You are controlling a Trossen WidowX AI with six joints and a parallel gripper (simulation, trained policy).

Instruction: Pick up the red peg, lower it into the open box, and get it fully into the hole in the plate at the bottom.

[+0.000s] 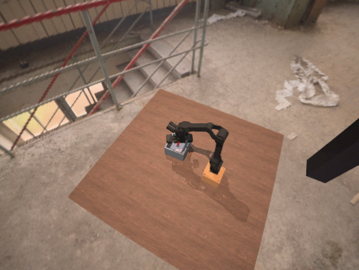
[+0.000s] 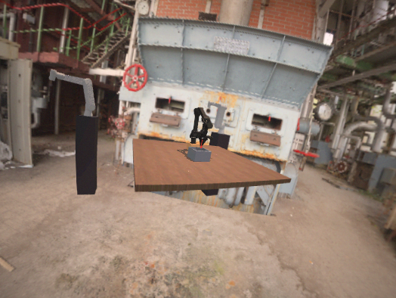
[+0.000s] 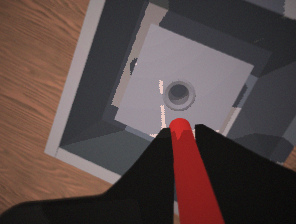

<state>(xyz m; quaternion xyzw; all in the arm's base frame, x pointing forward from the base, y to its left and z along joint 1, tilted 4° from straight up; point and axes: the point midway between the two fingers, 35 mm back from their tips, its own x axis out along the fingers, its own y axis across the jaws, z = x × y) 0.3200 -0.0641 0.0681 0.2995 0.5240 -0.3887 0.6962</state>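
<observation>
The red peg is 10 mm to the left of my gripper tip, 10 mm behind it and 10 mm above it. The rest, counted from my gripper tip: grey box: 100 mm below, 10 mm to the right, 10 mm ahead; then plate: 80 mm below, 10 mm to the right, 10 mm ahead.
</observation>
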